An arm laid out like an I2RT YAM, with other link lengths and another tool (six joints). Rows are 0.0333 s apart.
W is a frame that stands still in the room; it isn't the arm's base.
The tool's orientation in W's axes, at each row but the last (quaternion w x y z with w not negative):
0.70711, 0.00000, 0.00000, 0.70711
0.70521, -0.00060, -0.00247, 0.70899
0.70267, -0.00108, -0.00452, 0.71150
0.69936, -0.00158, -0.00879, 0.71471
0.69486, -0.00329, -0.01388, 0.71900
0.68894, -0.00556, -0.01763, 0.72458
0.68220, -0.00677, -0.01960, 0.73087
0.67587, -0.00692, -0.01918, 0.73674
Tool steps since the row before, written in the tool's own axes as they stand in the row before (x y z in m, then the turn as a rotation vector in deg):
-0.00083, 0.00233, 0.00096, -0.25, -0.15, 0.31
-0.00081, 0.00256, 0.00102, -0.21, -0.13, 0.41
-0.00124, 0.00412, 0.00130, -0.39, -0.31, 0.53
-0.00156, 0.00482, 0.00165, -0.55, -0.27, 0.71
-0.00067, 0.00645, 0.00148, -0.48, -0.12, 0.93
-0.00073, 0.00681, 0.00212, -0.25, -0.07, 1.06
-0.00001, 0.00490, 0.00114, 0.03, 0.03, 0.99
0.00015, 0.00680, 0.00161, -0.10, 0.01, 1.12
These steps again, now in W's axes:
-0.00233, -0.00083, 0.00096, 0.15, -0.25, 0.31
-0.00256, -0.00083, 0.00101, 0.13, -0.21, 0.41
-0.00411, -0.00130, 0.00126, 0.31, -0.39, 0.53
-0.00481, -0.00168, 0.00156, 0.27, -0.55, 0.71
-0.00646, -0.00091, 0.00131, 0.11, -0.49, 0.93
-0.00683, -0.00111, 0.00188, 0.05, -0.27, 1.06
-0.00493, -0.00037, 0.00095, -0.07, 0.01, 0.99
-0.00684, -0.00046, 0.00136, -0.04, -0.12, 1.12

